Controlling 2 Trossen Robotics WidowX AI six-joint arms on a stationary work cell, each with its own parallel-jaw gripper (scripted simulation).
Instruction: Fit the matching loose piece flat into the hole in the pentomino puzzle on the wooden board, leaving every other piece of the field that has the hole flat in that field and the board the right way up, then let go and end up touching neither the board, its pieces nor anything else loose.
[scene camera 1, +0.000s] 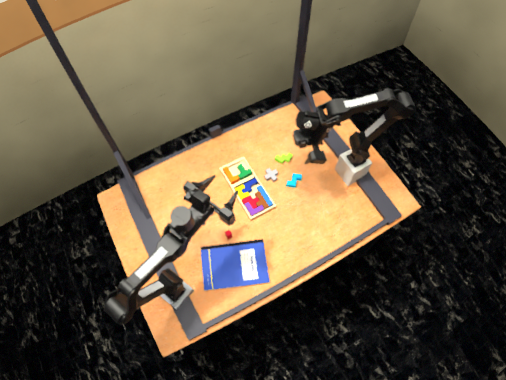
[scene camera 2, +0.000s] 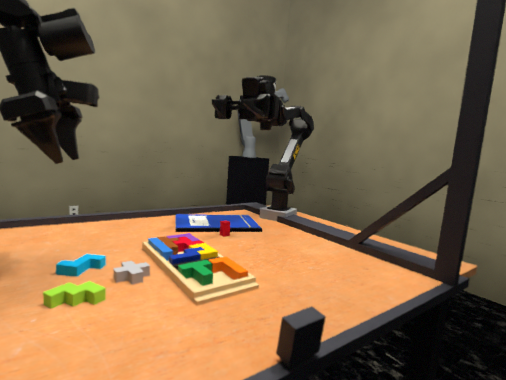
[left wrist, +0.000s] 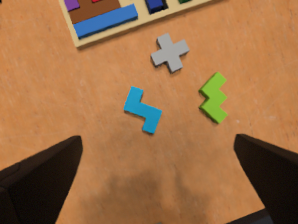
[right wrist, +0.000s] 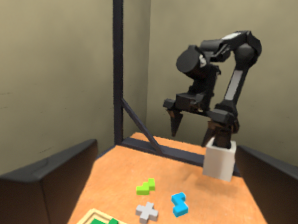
Note:
In view: my left gripper (scene camera 2: 68, 161), my right gripper (scene camera 2: 227, 101), a grey cross piece (left wrist: 169, 53), a cyan piece (scene camera 2: 75, 268) and a lime green piece (scene camera 2: 71, 294).
The cyan piece shows as well in the left wrist view (left wrist: 132, 104). The lime green piece is seen too in the left wrist view (left wrist: 210, 90). My left gripper is seen too in scene camera 1 (scene camera 1: 302, 153), in the left wrist view (left wrist: 159, 141) and in the right wrist view (right wrist: 186, 141).

